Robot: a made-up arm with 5 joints.
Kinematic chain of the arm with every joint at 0, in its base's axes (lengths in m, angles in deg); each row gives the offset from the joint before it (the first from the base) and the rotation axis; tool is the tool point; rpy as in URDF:
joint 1: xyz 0.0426 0 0.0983 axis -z
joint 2: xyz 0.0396 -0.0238 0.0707 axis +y
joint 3: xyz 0.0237 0 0.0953 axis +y
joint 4: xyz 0.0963 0 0.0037 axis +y
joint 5: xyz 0.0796 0.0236 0 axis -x
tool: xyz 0 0 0 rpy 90 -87.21 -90
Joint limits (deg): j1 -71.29..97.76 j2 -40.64..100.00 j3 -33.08..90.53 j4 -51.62..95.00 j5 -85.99..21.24
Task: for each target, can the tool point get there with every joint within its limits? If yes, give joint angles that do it. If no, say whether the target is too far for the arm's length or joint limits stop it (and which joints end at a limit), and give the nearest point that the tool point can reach.
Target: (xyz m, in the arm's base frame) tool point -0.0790 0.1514 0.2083
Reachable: no: joint limits stop it (at a limit: joint 2, joint 3) | nearest point 0.0160 0.0332 0.1650 | short by 0.158 m
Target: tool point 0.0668 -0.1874 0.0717
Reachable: yes | joints 82.58 55.63 -18.65 68.97 -57.55
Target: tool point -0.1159 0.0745 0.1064
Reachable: no: joint limits stop it (at a limit: joint 2) | nearest point 0.0008 0.0196 0.1160 | short by 0.129 m
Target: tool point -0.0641 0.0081 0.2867
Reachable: no: joint limits stop it (at a limit: joint 2, joint 3) | nearest point 0.0209 0.0016 0.1999 | short by 0.122 m
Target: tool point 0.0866 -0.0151 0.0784
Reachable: yes | joints 18.74 63.31 35.47 69.25 -53.38
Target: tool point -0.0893 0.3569 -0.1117
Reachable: no: too far | nearest point 0.1136 0.2090 -0.0197 | short by 0.267 m
